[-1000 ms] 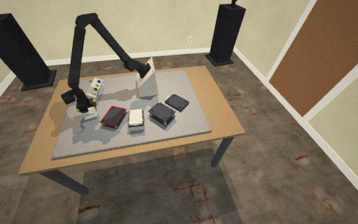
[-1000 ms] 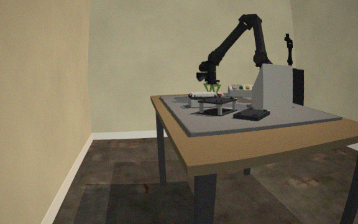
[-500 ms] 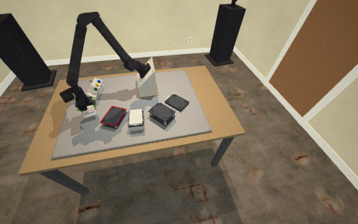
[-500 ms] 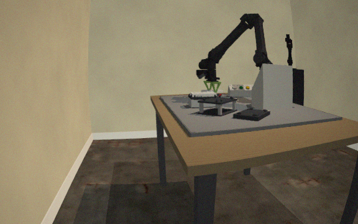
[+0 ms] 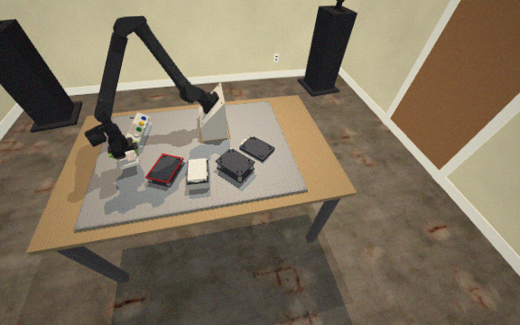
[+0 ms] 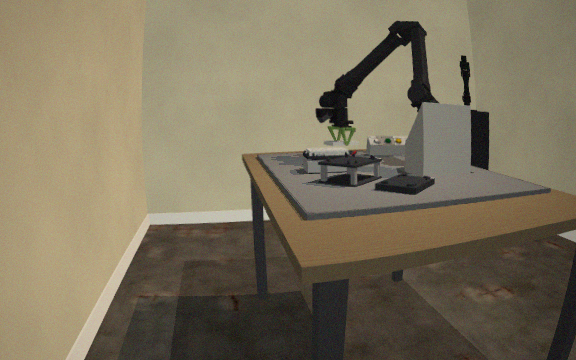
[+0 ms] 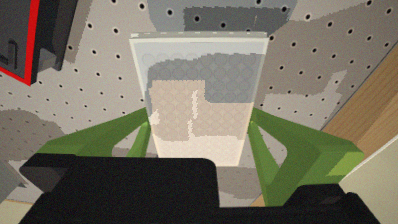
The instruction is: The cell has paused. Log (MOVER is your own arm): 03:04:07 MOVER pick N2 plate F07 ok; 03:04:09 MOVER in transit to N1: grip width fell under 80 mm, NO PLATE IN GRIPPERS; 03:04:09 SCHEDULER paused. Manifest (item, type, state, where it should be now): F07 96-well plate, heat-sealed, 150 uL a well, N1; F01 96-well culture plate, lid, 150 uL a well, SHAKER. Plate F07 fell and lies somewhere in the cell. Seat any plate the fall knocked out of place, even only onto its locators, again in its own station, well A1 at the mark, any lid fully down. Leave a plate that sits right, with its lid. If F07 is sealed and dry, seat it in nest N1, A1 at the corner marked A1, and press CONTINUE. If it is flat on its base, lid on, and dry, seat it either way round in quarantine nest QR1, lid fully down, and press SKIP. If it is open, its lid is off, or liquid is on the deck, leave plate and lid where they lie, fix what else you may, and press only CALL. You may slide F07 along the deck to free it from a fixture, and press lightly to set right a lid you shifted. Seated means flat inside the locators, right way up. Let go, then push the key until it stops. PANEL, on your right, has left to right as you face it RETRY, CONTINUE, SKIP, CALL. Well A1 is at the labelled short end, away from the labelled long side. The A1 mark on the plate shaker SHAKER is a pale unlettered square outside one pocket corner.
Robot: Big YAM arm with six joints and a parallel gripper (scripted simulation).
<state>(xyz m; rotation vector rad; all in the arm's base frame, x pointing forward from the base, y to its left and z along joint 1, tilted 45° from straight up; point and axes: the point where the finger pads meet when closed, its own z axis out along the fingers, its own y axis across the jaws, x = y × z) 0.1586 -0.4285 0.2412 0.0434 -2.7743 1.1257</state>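
My gripper is now 16 cm to the right of the red-framed nest, 11 cm short of it and 2 cm above it. The rest, counted from my hand: green continue key 20 cm behind, 5 cm to the left, 1 cm above; then white plate right at my hand; then white retry key 15 cm behind, 4 cm to the left, 1 cm above.
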